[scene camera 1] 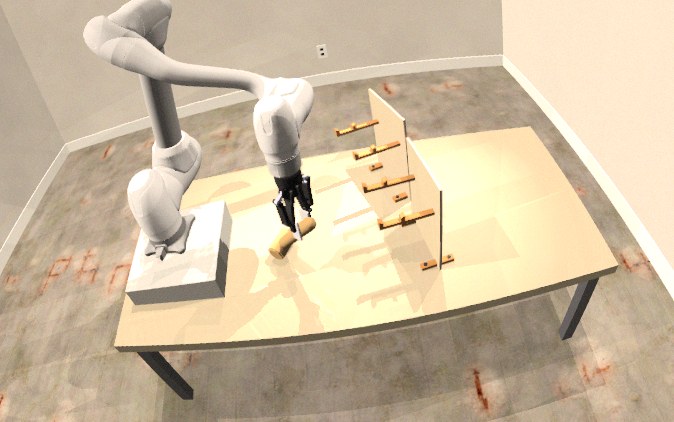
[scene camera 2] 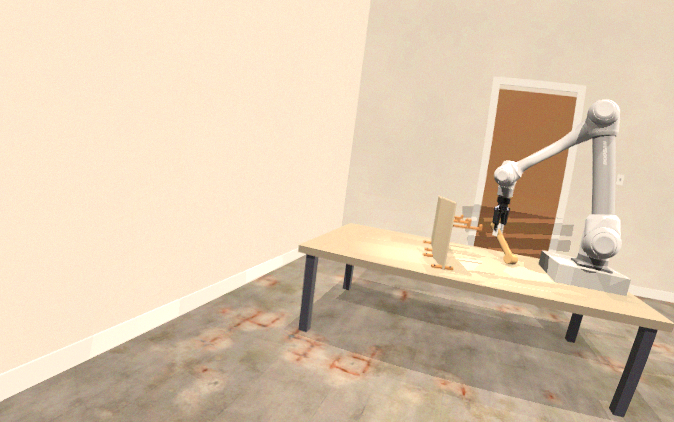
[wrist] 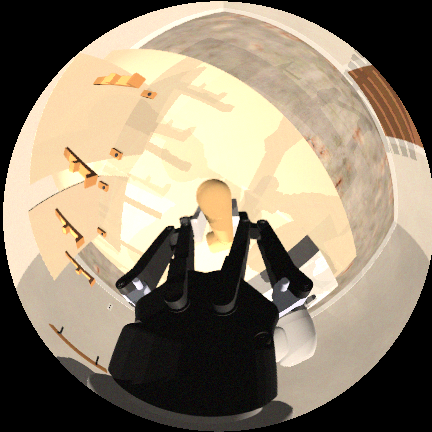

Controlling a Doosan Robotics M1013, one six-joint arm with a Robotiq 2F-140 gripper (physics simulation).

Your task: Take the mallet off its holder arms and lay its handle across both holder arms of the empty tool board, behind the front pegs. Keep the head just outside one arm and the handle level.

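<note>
The wooden mallet [scene camera 1: 306,226] [scene camera 2: 505,246] [wrist: 215,200] is off the boards, in front of them on the robot's side. My gripper [scene camera 1: 302,226] [scene camera 2: 498,230] [wrist: 218,208] is shut on its handle near the upper end. The handle is steeply tilted, with the head hanging low over the table in the scene camera 2 view. Fingers partly hide the mallet. Two upright tool boards [scene camera 1: 389,127] [scene camera 1: 425,200] carry orange holder arms [scene camera 1: 376,150] [scene camera 1: 388,183] with pegs and raised front ends. No tool lies on these arms. The mallet is apart from them.
The boards stand on small orange feet [scene camera 1: 428,265] on the wooden table [scene camera 1: 540,200] [scene camera 2: 370,245]. The arm's grey base block [scene camera 1: 175,280] [scene camera 2: 585,277] stands at the other end. The holder arms stick out from the boards towards my gripper's side.
</note>
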